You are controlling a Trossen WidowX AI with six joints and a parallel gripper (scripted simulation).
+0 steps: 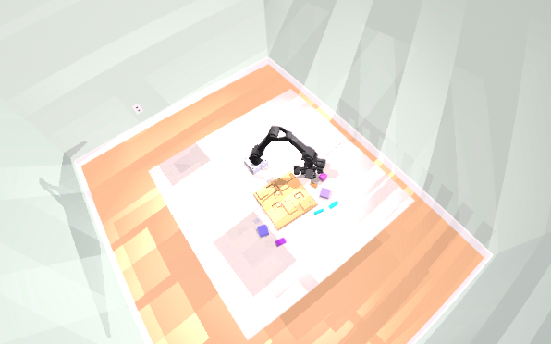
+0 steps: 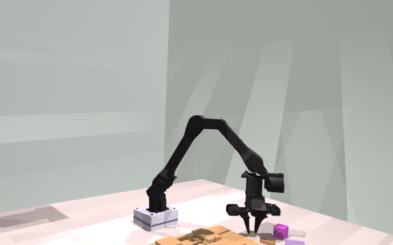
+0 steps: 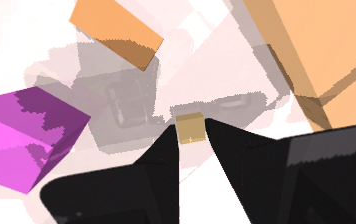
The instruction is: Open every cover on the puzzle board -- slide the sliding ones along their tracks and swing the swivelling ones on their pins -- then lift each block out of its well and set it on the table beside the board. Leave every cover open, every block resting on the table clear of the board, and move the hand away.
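Now: the puzzle board 1 cm ahead of my gripper tip, 24 cm to the right of it and 1 cm above it. From my gripper tip the other things lie so: blue-violet block: 7 cm ahead, 47 cm to the right, 1 cm above; then lilac block: 17 cm ahead, 2 cm to the right, 1 cm above; then small orange piece: 7 cm ahead, 2 cm to the right.
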